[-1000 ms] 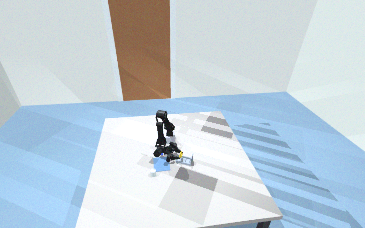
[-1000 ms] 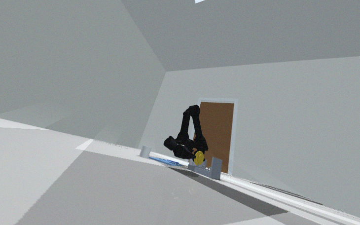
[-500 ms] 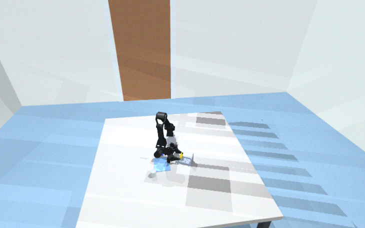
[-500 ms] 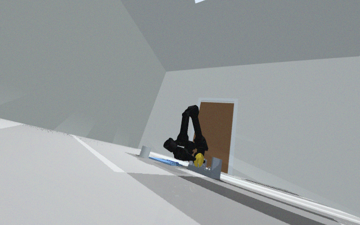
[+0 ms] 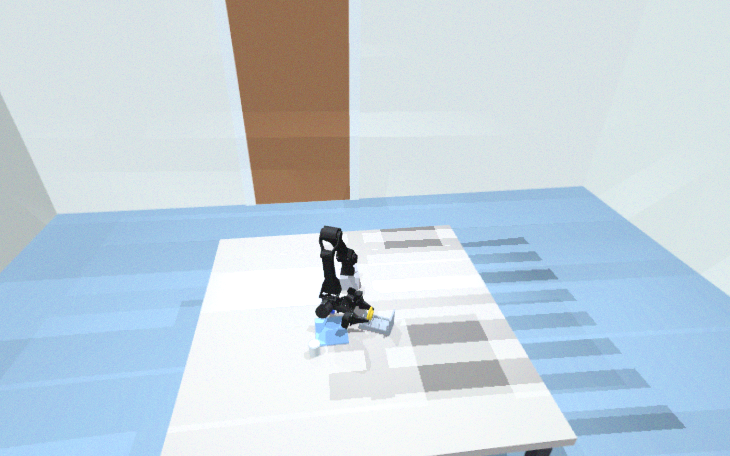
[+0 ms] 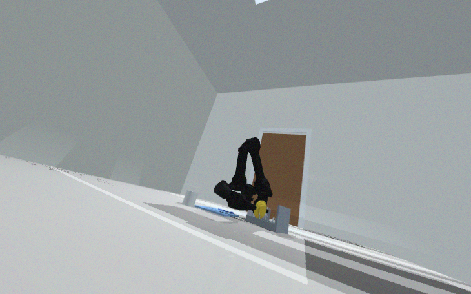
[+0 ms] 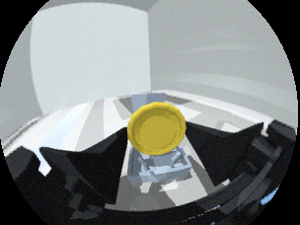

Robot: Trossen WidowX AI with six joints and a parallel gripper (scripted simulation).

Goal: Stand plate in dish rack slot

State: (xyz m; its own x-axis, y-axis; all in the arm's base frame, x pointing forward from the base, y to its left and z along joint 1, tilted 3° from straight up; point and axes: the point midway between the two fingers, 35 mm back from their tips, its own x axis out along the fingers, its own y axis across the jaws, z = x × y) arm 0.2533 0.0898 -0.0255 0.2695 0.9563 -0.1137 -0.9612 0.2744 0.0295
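Now: gripper tip 1 cm to the left of the yellow plate. The rest, counted from my gripper tip: light blue mat 5 cm ahead, 16 cm to the right, 5 cm below; grey dish rack 1 cm ahead, 2 cm to the left, 3 cm below; blue spoon 6 cm behind, 19 cm to the right, 5 cm below.
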